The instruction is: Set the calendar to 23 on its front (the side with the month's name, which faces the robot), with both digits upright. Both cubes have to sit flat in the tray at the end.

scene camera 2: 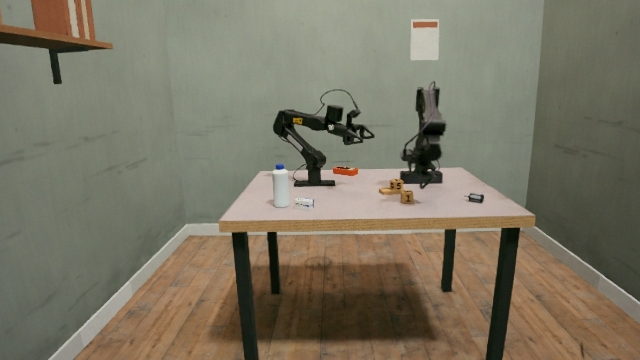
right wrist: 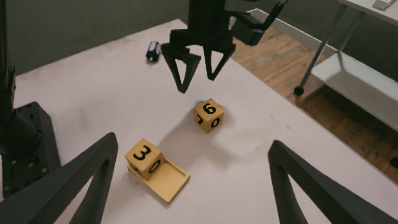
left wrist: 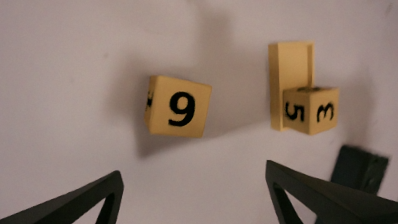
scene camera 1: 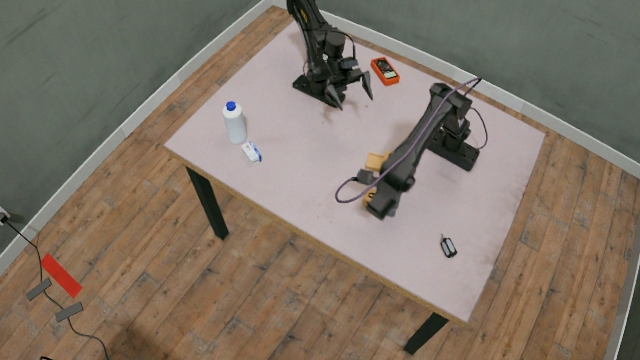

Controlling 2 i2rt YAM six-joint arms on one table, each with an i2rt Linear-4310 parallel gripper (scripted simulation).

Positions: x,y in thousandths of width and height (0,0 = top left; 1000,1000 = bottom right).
I see my left gripper (left wrist: 486,779), my right gripper (scene camera 1: 559,293) and a number cube (left wrist: 441,475).
My left gripper is seen too in the right wrist view (right wrist: 496,382). My right gripper is seen too in the right wrist view (right wrist: 491,641).
